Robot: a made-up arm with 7 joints.
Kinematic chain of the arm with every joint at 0, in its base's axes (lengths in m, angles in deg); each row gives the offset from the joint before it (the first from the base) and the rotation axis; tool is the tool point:
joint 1: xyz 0 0 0.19 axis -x
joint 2: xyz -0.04 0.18 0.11 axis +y
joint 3: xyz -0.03 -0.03 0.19 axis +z
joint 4: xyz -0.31 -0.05 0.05 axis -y
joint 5: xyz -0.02 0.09 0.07 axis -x
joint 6: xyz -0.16 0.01 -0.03 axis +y
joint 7: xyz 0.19 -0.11 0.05 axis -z
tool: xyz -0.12 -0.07 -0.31
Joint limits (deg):
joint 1: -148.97..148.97
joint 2: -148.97..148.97
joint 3: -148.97..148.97
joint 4: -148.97..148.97
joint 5: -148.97..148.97
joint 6: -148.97..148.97
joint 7: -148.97..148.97
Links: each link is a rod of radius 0.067 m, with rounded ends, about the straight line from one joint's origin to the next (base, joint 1, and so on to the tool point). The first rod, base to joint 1, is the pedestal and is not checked.
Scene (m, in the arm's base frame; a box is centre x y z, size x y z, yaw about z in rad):
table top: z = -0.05
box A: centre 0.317 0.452 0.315 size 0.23 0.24 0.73 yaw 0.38
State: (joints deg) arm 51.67 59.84 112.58 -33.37 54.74 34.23 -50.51
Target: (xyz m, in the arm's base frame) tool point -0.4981 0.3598 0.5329
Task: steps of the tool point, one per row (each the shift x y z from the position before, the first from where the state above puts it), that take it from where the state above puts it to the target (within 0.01 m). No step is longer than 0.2 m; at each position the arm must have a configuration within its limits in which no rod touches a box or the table.
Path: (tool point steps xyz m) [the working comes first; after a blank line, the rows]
Joints at the target: 57.42 -59.27 67.09 -28.93 102.78 6.51 -46.20
Straight joint move there: touches box A.

1: 0.0577 0.0638 0.1347
2: 0.0176 0.0656 0.1508
3: -0.0238 0.0597 0.1537
4: -0.0607 0.0489 0.1445
5: -0.0885 0.0355 0.1255
6: -0.1048 0.0210 0.1015
7: -0.1528 0.0738 0.0231
8: -0.1526 0.0711 -0.0183
9: -0.1436 0.0588 -0.0555
10: -0.1286 0.0399 -0.0854
11: -0.1095 0.0160 -0.1065
12: -0.0887 -0.0102 -0.1189
13: -0.0667 -0.0385 -0.1223

